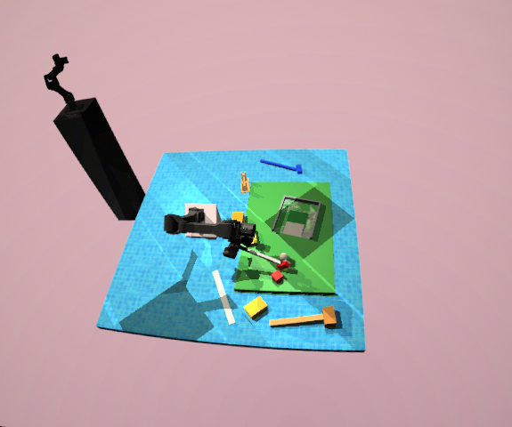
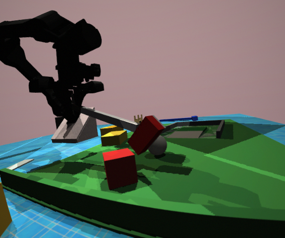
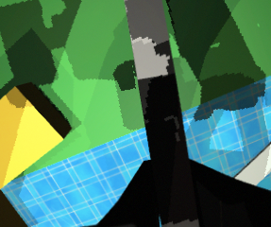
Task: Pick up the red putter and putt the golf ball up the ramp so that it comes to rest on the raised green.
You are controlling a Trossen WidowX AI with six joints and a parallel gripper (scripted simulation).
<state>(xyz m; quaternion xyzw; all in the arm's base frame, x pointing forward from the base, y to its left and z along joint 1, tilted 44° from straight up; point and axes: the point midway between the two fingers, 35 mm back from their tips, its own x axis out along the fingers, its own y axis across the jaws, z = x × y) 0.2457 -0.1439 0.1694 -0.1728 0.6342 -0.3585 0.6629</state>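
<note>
Right now my gripper tip is 12 cm short of the red putter, 3 cm to the left of it and 1 cm above it. Round my gripper tip: red cube: 19 cm ahead, 11 cm to the right, 8 cm below; white golf ball: 22 cm ahead, 8 cm below; white bar: 7 cm behind, 20 cm to the right, 10 cm below.
</note>
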